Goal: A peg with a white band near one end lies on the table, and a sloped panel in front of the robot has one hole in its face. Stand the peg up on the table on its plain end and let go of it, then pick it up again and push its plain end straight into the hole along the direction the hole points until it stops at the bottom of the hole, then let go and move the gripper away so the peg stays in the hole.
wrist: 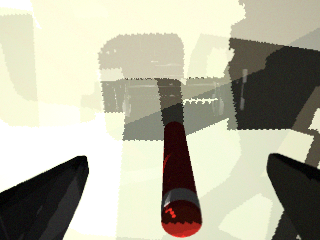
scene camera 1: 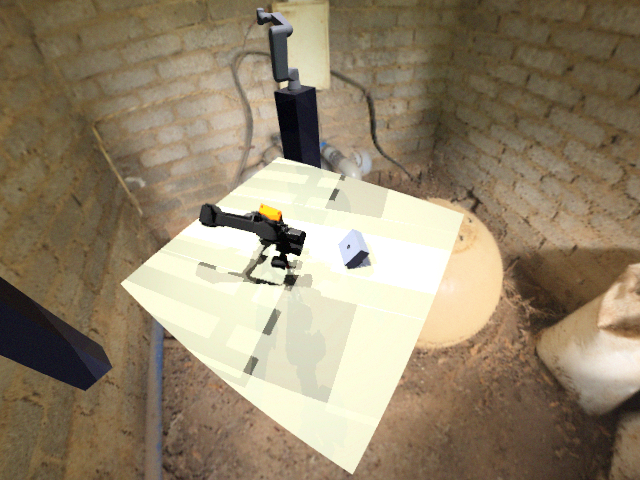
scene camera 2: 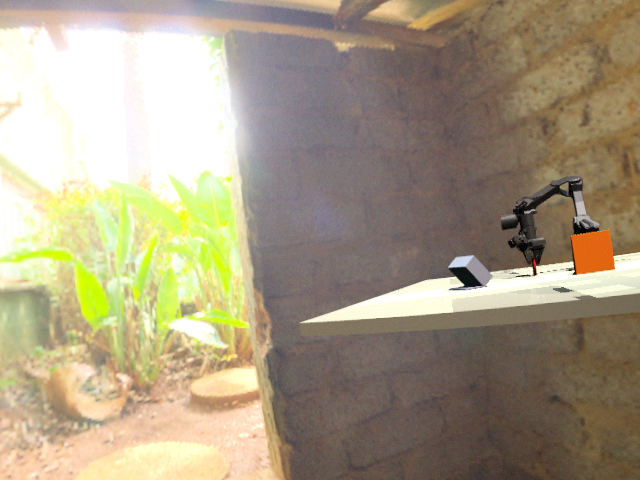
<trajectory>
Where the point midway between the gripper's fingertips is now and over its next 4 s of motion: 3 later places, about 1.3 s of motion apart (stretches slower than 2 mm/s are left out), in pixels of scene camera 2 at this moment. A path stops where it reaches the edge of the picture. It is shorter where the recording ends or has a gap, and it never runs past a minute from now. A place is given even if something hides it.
My gripper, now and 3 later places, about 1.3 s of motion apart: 533, 264; 527, 246; 516, 249; 500, 246
</trajectory>
